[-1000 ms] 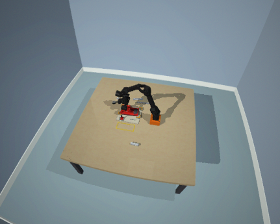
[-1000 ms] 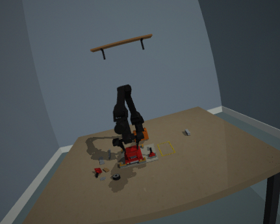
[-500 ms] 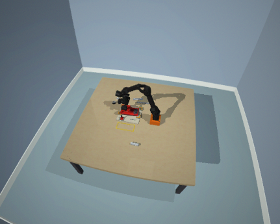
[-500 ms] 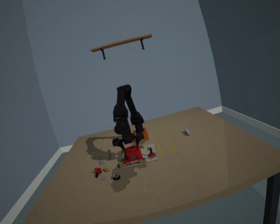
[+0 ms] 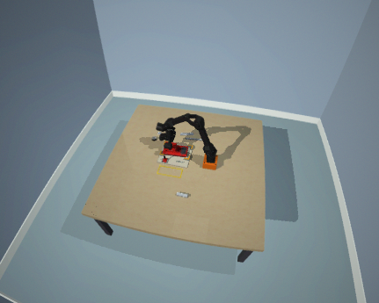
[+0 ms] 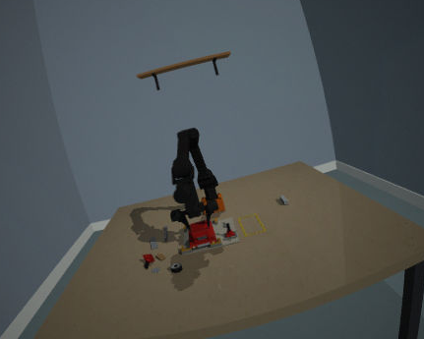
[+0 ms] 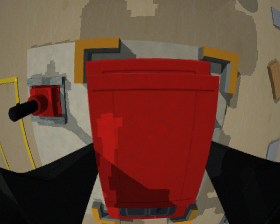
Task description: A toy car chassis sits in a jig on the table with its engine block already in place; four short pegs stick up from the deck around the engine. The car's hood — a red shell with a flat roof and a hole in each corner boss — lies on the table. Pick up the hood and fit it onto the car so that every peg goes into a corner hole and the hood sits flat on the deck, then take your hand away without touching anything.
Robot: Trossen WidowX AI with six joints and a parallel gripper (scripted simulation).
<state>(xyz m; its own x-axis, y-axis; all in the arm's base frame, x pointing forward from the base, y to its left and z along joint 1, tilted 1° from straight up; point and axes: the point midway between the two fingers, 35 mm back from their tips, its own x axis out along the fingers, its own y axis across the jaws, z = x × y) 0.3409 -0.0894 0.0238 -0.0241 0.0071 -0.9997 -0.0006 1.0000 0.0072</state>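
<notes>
The engine block lies 30 mm below my gripper tip. From my gripper tip the other things lie so: black wheel: 170 mm ahead, 110 mm to the right, 50 mm below; then red hood: 10 mm above.
</notes>
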